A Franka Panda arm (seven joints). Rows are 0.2 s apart.
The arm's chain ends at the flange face. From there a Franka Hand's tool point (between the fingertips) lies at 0.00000 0.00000 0.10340 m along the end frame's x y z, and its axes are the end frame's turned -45 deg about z.
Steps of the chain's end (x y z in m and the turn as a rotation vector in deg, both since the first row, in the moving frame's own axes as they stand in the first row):
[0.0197, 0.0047, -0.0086, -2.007, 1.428, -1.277]
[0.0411, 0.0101, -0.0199, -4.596, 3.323, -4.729]
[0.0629, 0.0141, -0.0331, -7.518, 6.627, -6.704]
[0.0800, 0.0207, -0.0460, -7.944, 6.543, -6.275]
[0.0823, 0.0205, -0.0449, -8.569, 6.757, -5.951]
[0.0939, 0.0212, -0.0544, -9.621, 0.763, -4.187]
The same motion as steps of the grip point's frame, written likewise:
[0.0099, 0.0216, -0.0087, -2.429, -0.409, -1.277]
[0.0207, 0.0463, -0.0204, -5.600, -0.900, -4.729]
[0.0344, 0.0724, -0.0347, -10.002, -0.630, -6.704]
[0.0412, 0.0897, -0.0477, -10.244, -0.991, -6.275]
[0.0424, 0.0922, -0.0468, -10.837, -1.281, -5.951]
[0.0406, 0.0950, -0.0559, -7.343, -6.264, -4.187]

